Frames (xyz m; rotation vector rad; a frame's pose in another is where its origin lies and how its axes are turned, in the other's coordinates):
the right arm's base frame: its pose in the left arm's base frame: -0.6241 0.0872 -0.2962 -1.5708 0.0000 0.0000
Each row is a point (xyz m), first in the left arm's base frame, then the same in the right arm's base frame.
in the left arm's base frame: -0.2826 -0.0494 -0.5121
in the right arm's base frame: 0.3415 0.2159 -0.1366
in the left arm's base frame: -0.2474 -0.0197 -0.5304
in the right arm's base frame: 0.3767 0.2342 -0.1069
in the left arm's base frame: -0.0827 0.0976 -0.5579
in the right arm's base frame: 0.5414 0.2617 0.0104
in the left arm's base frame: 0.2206 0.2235 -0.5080
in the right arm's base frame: 0.8447 0.2118 0.1363
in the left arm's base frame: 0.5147 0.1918 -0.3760
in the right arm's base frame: 1.1388 0.0798 0.1046
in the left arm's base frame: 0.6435 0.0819 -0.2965
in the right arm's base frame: 1.2676 0.0003 -0.0053
